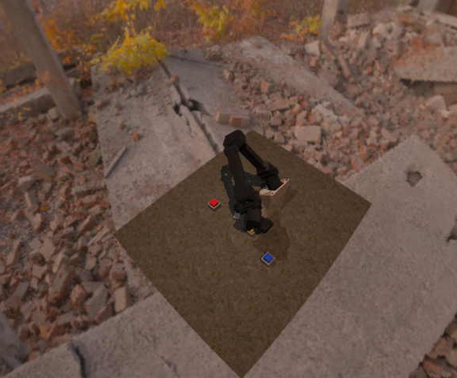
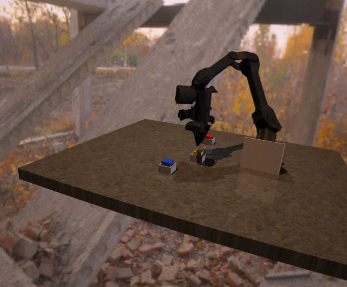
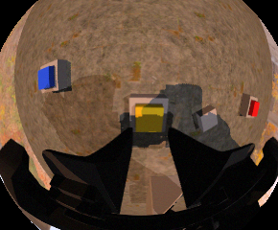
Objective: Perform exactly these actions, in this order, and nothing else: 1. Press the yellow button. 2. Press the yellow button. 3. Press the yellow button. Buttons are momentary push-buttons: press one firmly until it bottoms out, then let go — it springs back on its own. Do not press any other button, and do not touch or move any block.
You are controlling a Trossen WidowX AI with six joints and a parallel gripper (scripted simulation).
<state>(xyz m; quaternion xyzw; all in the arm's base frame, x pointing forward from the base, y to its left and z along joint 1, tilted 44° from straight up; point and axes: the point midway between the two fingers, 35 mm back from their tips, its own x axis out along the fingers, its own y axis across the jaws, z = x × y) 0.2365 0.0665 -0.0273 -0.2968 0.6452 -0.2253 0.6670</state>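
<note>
My gripper tip is now 30 mm above the yellow button. Round my gripper tip: small grey block: 100 mm to the right, 60 mm below; then red button: 40 mm ahead, 230 mm to the right, 30 mm below; then blue button: 50 mm ahead, 160 mm to the left, 30 mm below.
</note>
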